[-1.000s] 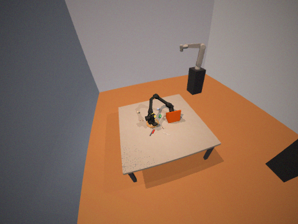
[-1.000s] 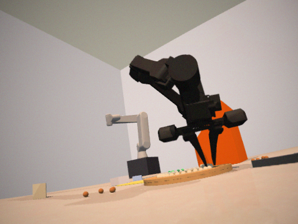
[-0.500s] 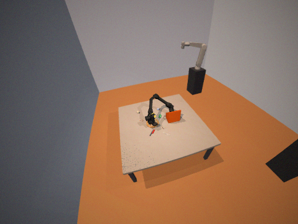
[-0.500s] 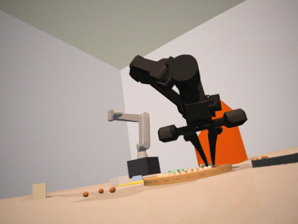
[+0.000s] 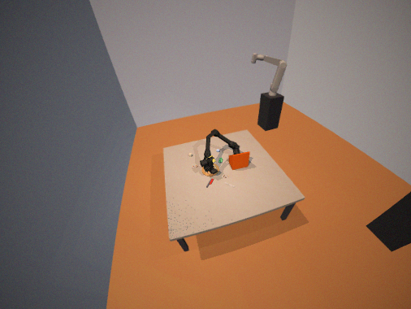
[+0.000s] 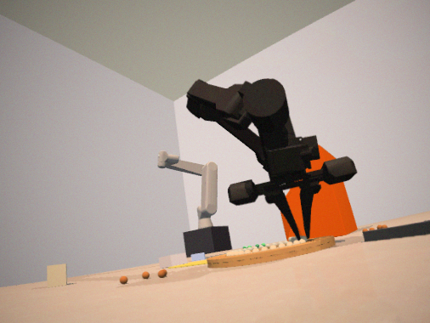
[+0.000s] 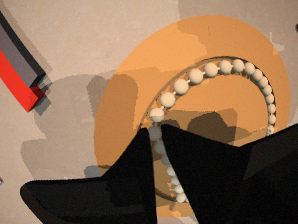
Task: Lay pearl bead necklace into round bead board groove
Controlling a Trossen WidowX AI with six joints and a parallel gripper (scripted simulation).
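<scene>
My gripper tip is 1 cm past the round wooden bead board, 6 cm to the left of it and 1 cm above it. The rest, counted from my gripper tip: tan cube: 16 cm ahead, 39 cm to the right; yellow flat piece: 7 cm behind, 23 cm to the right, 1 cm below; red-handled tool: 5 cm ahead, 12 cm to the left, 1 cm below.
</scene>
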